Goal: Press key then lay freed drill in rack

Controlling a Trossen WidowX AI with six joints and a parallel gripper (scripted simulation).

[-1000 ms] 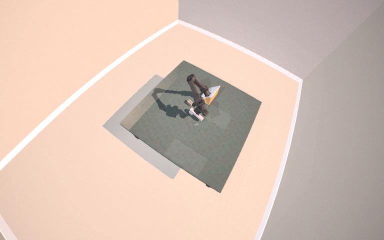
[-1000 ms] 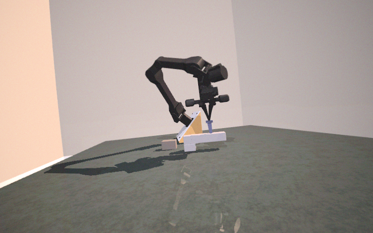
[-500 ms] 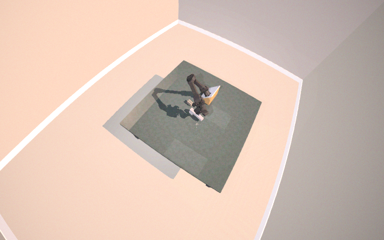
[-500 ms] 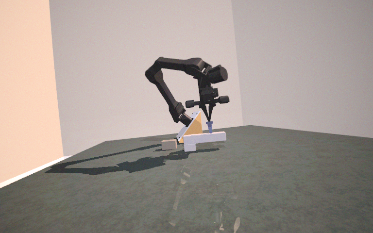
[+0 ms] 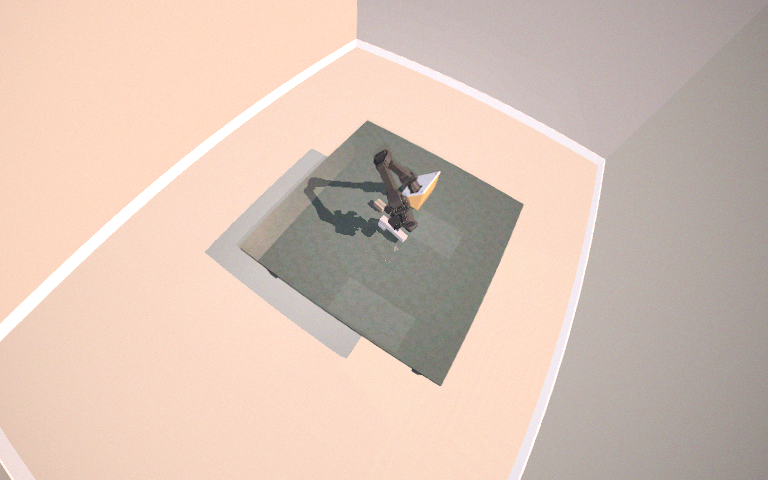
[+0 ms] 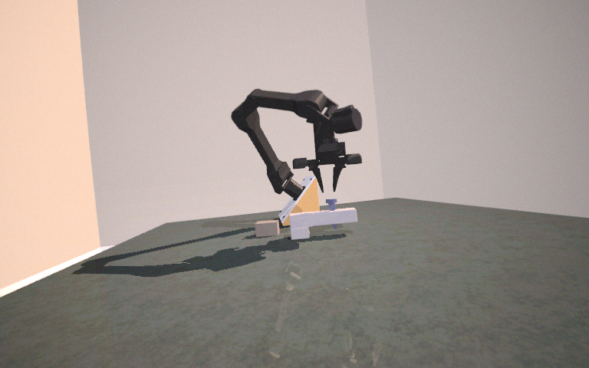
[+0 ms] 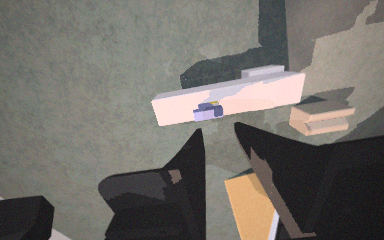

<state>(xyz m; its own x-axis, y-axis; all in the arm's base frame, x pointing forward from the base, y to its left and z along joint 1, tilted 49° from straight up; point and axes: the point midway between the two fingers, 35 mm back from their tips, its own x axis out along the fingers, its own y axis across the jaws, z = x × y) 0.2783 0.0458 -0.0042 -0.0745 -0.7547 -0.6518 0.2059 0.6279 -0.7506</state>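
The key is 1 cm ahead of my gripper tip and 5 cm below it. The rest, counted from my gripper tip: rack (11 cm behind, 18 cm to the right, 10 cm below); drill (1 cm behind, 5 cm to the right, 7 cm below); housing block (3 cm to the right, 8 cm below).
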